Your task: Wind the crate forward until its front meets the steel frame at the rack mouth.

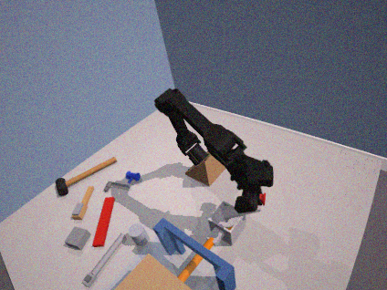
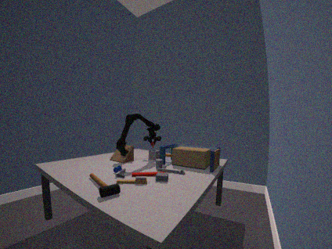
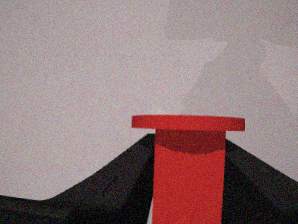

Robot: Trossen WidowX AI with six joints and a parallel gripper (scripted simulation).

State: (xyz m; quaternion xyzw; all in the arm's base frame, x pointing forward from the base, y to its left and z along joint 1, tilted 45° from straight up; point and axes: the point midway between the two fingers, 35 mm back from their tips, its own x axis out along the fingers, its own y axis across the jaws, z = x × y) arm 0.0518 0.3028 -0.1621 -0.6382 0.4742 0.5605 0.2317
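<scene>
Now: the winch handle 40 mm to the right of my gripper tip, 40 mm ahead of it and 30 mm below it. Also, from my gripper tip: red knob (20 mm to the right, 10 mm ahead); then grey winch (100 mm below, 80 mm to the right, 80 mm ahead); then blue steel frame (250 mm ahead, 50 mm to the right, 30 mm below).
</scene>
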